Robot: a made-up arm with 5 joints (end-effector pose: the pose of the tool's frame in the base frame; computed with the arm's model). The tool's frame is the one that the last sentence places. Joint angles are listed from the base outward.
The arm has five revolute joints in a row. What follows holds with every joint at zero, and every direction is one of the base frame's.
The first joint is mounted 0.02 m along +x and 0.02 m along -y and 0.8 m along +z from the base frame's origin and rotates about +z.
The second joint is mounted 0.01 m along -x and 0.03 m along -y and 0.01 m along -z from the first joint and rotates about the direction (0, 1, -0.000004).
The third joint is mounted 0.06 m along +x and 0.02 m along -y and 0.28 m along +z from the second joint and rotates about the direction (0, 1, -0.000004).
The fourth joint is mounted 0.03 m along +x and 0.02 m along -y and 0.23 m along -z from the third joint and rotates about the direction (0, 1, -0.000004).
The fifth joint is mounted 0.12 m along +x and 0.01 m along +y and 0.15 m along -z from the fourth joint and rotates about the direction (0, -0.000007, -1).
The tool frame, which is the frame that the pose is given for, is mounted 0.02 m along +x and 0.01 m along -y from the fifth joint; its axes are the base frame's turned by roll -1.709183, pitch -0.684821 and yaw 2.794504 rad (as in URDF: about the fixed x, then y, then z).
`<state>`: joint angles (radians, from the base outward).
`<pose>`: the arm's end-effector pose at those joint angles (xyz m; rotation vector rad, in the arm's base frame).
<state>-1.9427 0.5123 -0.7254 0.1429 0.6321</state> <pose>-0.1990 -0.3617 0.6457 -1.6187 -0.6765 -0.3798</pose>
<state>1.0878 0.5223 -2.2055 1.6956 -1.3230</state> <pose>0.3087 0.4379 0.9067 -1.8415 0.4401 -1.3523</pose>
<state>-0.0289 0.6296 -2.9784 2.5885 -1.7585</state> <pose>0.4517 -0.0710 0.9881 -1.9921 1.2344 -1.6006</pose>
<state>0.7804 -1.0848 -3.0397 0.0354 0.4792</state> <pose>-0.3778 -0.5237 1.0559 0.6966 0.5033 1.3315</pose>
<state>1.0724 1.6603 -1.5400 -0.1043 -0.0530</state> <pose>0.2736 0.3017 0.3210 1.4907 -1.7818 2.0994</pose>
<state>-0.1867 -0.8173 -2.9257 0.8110 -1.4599</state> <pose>-0.4063 0.0186 1.3722 1.4642 -0.2871 -1.6721</pose>
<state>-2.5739 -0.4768 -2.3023 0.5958 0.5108</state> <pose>-0.0347 0.0382 1.4867 -2.7244 0.6751 1.4072</pose>
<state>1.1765 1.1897 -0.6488 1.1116 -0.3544</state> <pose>0.0847 -0.0270 0.4963 1.6665 0.2243 1.4862</pose>
